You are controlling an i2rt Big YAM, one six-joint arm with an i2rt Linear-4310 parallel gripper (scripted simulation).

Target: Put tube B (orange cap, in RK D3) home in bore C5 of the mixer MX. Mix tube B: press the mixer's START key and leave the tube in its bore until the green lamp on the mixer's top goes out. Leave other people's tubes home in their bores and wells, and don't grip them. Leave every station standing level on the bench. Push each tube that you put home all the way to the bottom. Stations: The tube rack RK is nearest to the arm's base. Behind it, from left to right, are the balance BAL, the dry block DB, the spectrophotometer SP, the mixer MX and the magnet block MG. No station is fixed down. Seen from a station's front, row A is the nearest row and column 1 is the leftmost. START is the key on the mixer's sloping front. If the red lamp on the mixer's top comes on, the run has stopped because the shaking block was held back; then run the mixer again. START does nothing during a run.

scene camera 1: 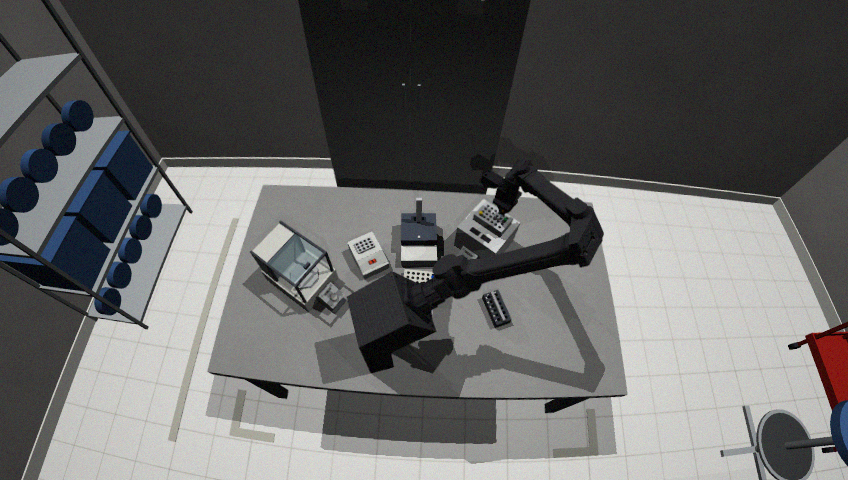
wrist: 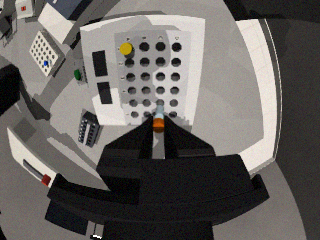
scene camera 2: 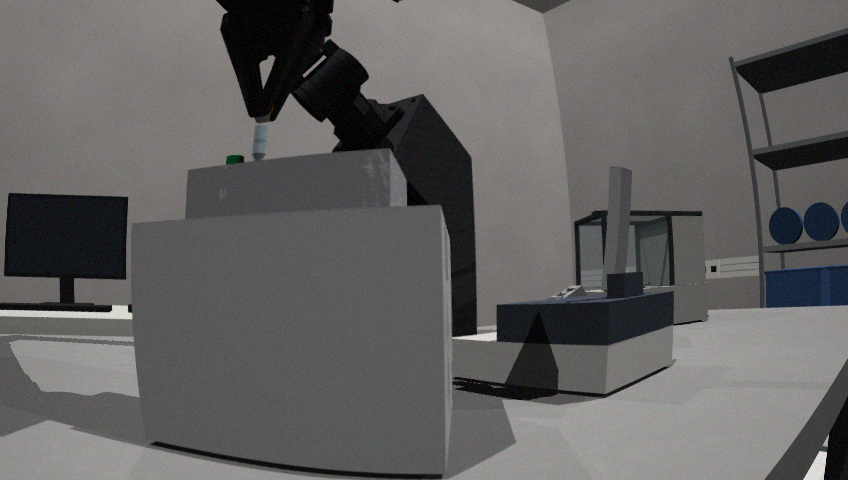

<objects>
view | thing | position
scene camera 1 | dry block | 372,260
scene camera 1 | spectrophotometer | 418,230
</objects>
